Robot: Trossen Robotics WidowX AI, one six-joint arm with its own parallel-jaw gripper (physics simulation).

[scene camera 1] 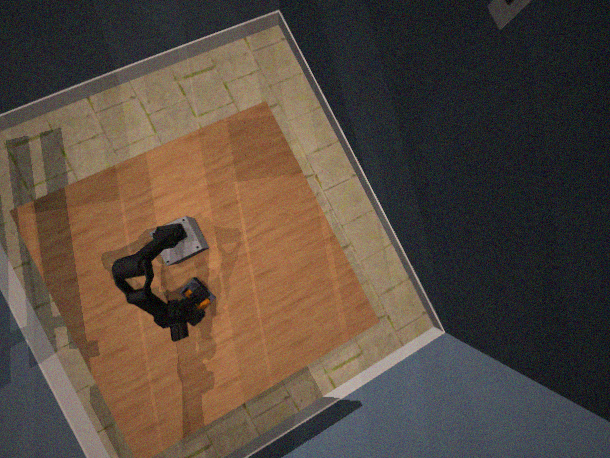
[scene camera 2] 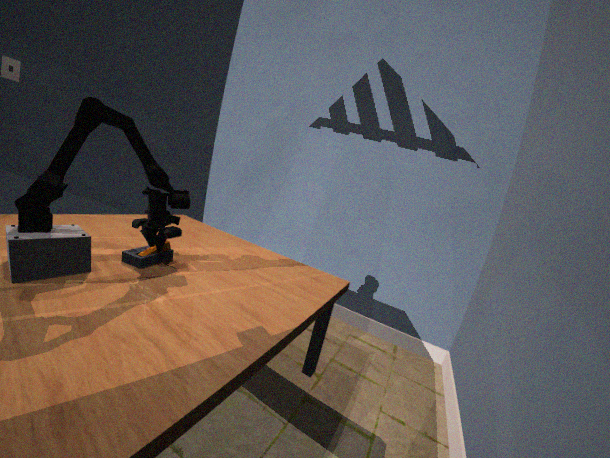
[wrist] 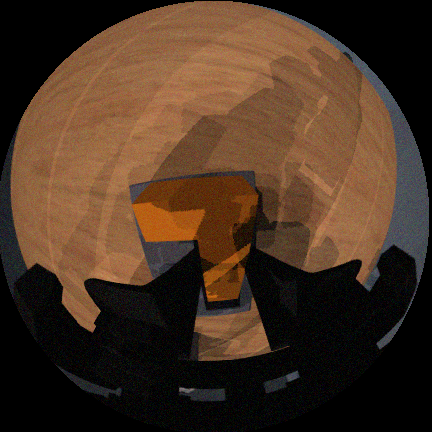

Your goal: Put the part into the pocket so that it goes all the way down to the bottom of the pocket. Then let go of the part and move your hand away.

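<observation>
An orange L-shaped part lies within the outline of a dark blue-grey pocket block on the wooden table. My gripper points straight down over the block and is shut on the part's narrow stem. In the side scene view the orange part shows at the level of the block's top rim. How deep it sits in the pocket I cannot tell. My fingers hide the lower sides of the stem.
The arm's grey metal base stands on the table just behind the block. The table's edge and one leg show at the right, with a tiled floor below.
</observation>
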